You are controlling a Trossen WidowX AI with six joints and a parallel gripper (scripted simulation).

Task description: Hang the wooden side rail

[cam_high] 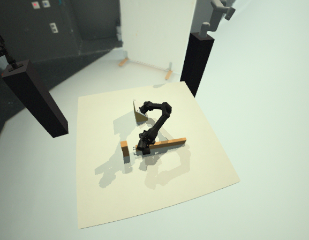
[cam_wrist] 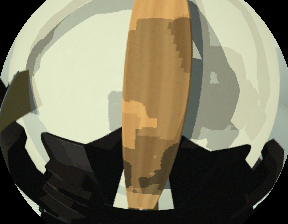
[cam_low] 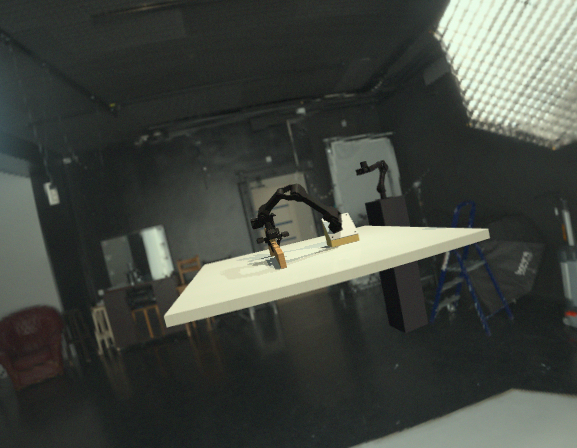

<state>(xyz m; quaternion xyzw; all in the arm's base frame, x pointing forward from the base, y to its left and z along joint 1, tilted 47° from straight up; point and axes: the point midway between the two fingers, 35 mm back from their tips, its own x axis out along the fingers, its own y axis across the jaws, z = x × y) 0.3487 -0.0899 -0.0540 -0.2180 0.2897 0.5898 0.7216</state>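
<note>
My gripper tip is 20 mm past the wooden headboard post, 160 mm to the left of it and 50 mm below it.
</note>
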